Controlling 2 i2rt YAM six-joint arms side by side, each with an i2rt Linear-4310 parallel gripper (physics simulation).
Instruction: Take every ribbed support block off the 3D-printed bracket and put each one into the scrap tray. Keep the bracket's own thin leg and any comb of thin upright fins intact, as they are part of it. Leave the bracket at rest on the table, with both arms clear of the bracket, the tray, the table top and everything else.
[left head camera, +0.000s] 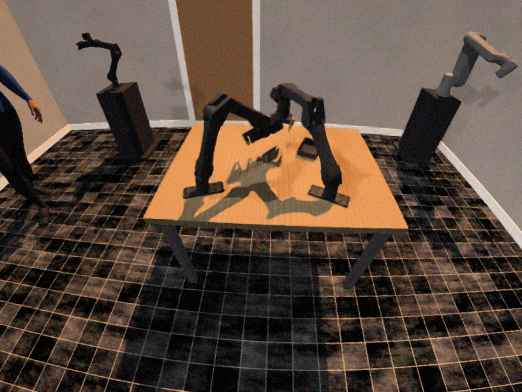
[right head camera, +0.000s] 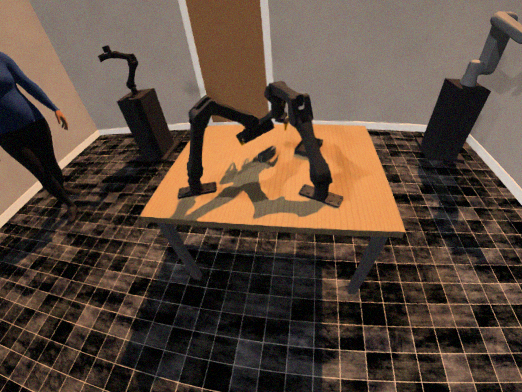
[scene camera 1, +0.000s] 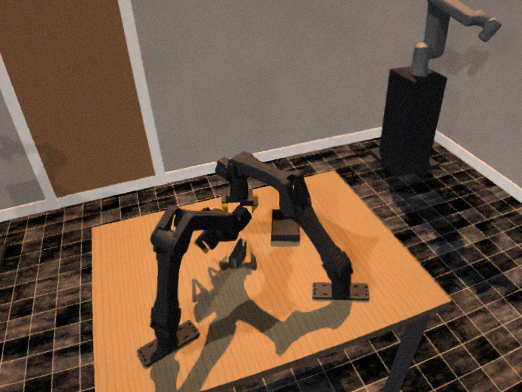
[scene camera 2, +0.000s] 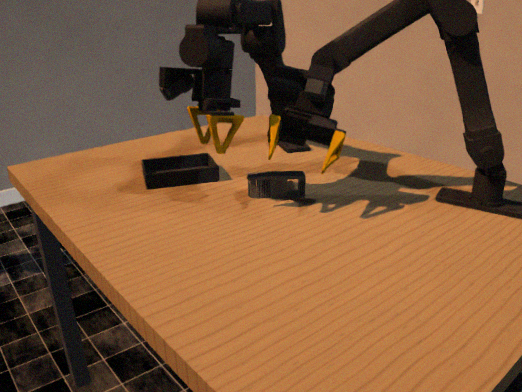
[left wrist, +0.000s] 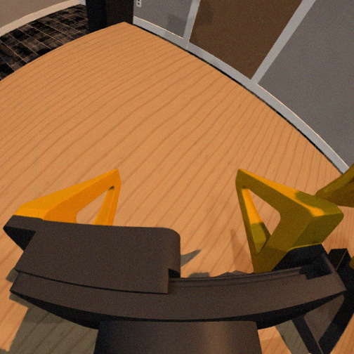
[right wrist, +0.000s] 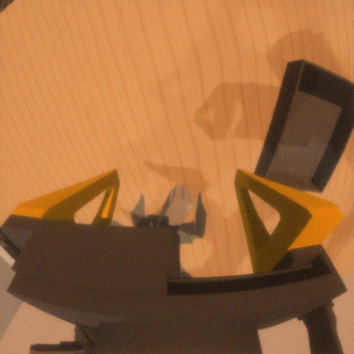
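Pixels of known places: left gripper, between the fingertips: (left head camera: 251, 135) (scene camera 1: 202, 234) (scene camera 2: 295, 165); right gripper, between the fingertips: (left head camera: 280, 130) (right head camera: 277, 129) (scene camera 2: 212, 148); left arm's base, origin of its link: (left head camera: 203, 190) (right head camera: 197, 190) (scene camera 1: 168, 343) (scene camera 2: 484, 205); right arm's base, origin of its link: (left head camera: 328, 196) (right head camera: 320, 196) (scene camera 1: 340, 292).
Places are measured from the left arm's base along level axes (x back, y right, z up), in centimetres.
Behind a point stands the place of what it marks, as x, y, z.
The bracket (scene camera 1: 238, 256) {-14.5, 37.9, 4.6} (scene camera 2: 276, 186) {-19.2, 39.2, 2.6} (right wrist: 179, 204) sits dark and mostly shaded on the table. In scene camera 2, upright ribs show under its left part and a thin leg at its right end; I cannot tell fins from support blocks. The scrap tray (scene camera 1: 285, 235) {-13.4, 59.9, 3.2} (scene camera 2: 181, 176) {-23.7, 61.0, 2.2} (right wrist: 280, 120) lies left of it there; its visible floor is bare in the right wrist view. My left gripper (scene camera 2: 297, 165) {-27.3, 30.5, 11.0} (left wrist: 177, 175) is open and empty, above and beyond the bracket's right end in scene camera 2. My right gripper (scene camera 2: 213, 147) {-28.0, 48.5, 11.5} (right wrist: 176, 175) is open and empty, above the table between tray and bracket in that view.
The two grippers are close together; a right finger (left wrist: 342, 189) shows beside the left gripper in the left wrist view. The arms' shadows fall across the wooden table (left head camera: 350, 165) {-0.1, 82.3, 0.0}. Two dark pedestals (left head camera: 125, 117) (left head camera: 429, 122) with other arms and a person (right head camera: 22, 112) stand away from the table.
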